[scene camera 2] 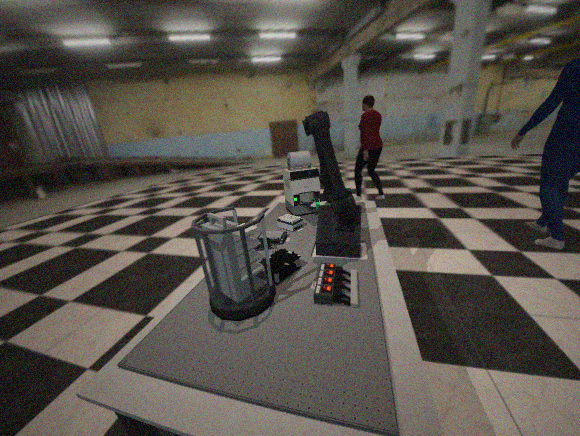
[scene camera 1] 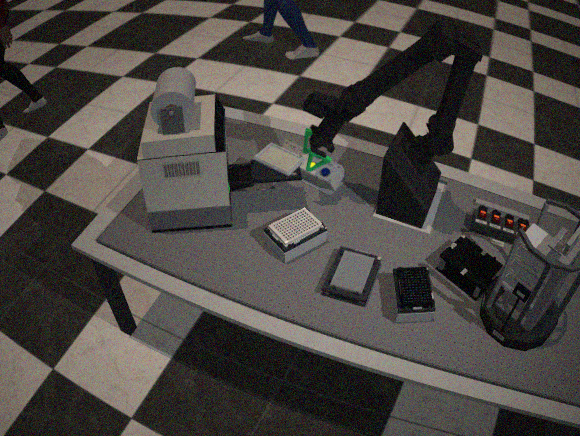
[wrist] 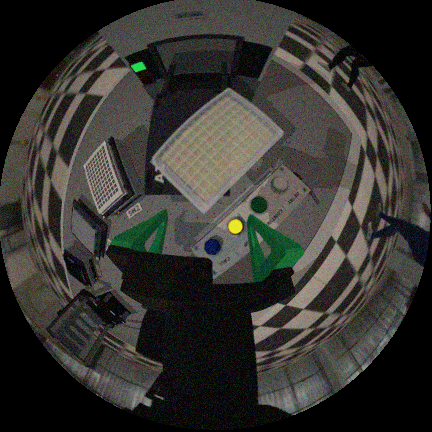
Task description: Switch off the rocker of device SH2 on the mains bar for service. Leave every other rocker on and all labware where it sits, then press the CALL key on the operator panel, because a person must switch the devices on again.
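Frame: origin at the arm's base, x down, y right, z back, level; millimetres.
Where they show: gripper, fingertip midpoint: (scene camera 1: 306, 161) (wrist: 207, 215); arm's base at its link origin: (scene camera 2: 345, 219) (scene camera 1: 413, 153).
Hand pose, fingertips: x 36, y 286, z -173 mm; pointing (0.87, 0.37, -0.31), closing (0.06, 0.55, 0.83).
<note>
Each offset is from my fingertips to the centre of the thing. "spot": to the spot under its first point.
My gripper (scene camera 1: 307, 160) (wrist: 207, 215) is open and empty above the operator panel {dx +73, dy +24, dz +76 mm} (scene camera 1: 320, 183) (wrist: 280, 201). In the wrist view the blue CALL key {dx +51, dy -46, dz +42 mm} (scene camera 1: 325, 172) (wrist: 212, 246) lies between the green fingers, nearer the right one. Beside it a yellow key {dx +53, dy +3, dz +51 mm} (scene camera 1: 313, 164) (wrist: 235, 226) is bright and a green key {dx +51, dy +52, dz +58 mm} (wrist: 259, 204) is dark. The mains bar (scene camera 1: 492, 231) (scene camera 2: 354, 287) stands beyond the arm's base, far from the gripper. Its several rockers show lit orange; I cannot read which is SH2's. How high the fingertips are above the keys is unclear.
A pale yellow well plate {dx -14, dy +69, dz -41 mm} (scene camera 1: 279, 159) (wrist: 217, 150) lies beside the panel, before the tall white device {spot: dx -55, dy +206, dz -316 mm} (scene camera 1: 185, 185). A white rack {dx +52, dy -80, dz -210 mm} (scene camera 1: 296, 227) (wrist: 104, 178), a flat grey plate {dx +84, dy -278, dz -256 mm} (scene camera 1: 354, 272), a black rack {dx +52, dy -454, dz -254 mm} (scene camera 1: 413, 287) and a cage-like carousel {dx -61, dy -774, dz -160 mm} (scene camera 2: 235, 270) stand along the table.
</note>
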